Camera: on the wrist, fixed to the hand. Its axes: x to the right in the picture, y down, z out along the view.
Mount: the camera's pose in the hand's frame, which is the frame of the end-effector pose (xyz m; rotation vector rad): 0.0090 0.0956 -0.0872 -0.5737 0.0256 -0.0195
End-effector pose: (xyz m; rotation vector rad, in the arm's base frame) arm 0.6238 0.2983 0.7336 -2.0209 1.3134 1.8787
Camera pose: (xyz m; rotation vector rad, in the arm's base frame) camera 0.6310 0.1827 0.7921 1.8942 -0.6689 -2.0214
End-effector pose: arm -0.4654 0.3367 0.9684 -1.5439 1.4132 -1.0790
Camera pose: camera -0.5801 0.3194 0.9103 -1.9419 1.8325 -0.7337
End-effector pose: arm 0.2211 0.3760 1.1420 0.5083 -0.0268 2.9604
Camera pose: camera 0.1706 0.2861 1.0633 0.3794 -0.8289 2.7470
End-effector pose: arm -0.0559 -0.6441 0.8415 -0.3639 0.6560 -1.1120
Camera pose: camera -0.0426 -0.6086 0.7174 -0.8476 0.9945 -0.9325
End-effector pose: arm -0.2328 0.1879 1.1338 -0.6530 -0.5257 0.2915
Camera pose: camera -0.1865 0.2209 1.0172 -1.2048 -0.5949 0.1093
